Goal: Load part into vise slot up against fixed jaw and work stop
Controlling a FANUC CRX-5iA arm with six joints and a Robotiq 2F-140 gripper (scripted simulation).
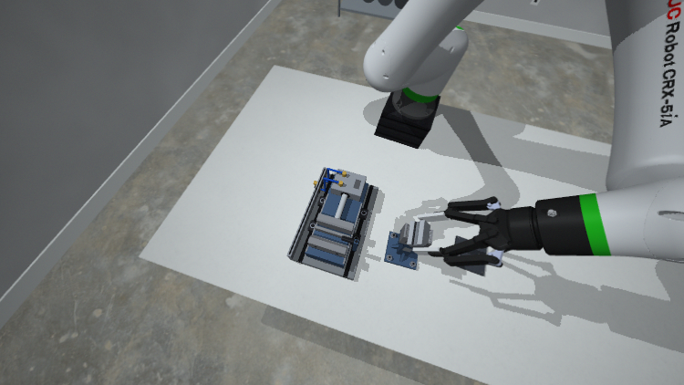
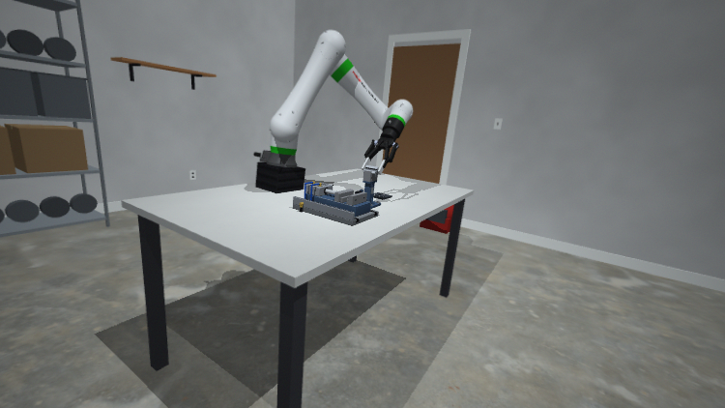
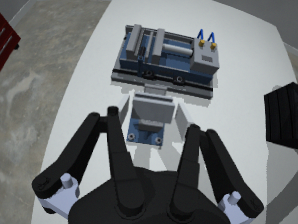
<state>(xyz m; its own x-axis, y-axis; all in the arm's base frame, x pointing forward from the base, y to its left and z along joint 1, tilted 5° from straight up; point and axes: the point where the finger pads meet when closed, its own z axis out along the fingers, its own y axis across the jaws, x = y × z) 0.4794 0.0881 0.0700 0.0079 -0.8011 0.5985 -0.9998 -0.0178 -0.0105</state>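
The part lies 2 cm to the right of my hand and 1 cm below it. Round my hand: air cylinder rod 5 cm behind, 22 cm to the right, 10 cm below; then vise 3 cm behind, 22 cm to the right, 13 cm below; then dark infeed plate 4 cm behind, 17 cm to the left, 17 cm below.
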